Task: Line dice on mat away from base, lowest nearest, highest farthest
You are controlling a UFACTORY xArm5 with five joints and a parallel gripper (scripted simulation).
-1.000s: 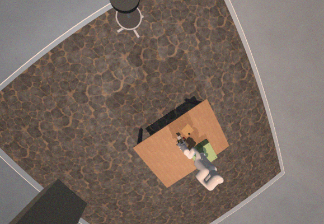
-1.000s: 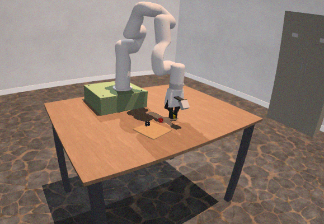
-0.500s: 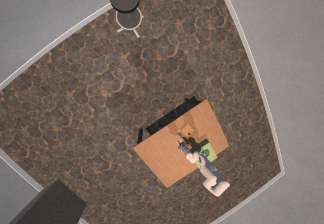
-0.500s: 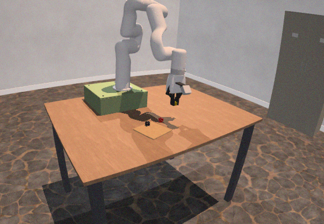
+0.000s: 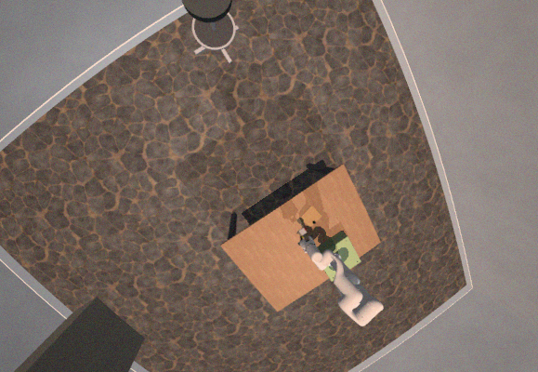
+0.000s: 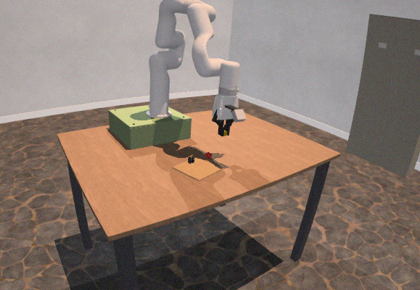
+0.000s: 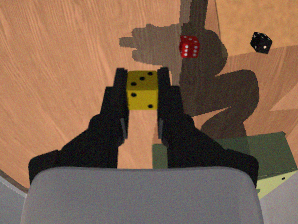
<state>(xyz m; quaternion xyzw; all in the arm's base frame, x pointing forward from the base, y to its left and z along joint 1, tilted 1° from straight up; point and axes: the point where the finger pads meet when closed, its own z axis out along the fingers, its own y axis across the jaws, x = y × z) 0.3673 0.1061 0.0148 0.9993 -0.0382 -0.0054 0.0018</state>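
Now: the tan mat 4 cm ahead of my hand, 15 cm to the right of it and 12 cm below it. Also, from my hand: black die: 1 cm behind, 15 cm to the right, 11 cm below; then red die: 2 cm behind, 5 cm to the right, 11 cm below; then yellow die: 1 cm below.
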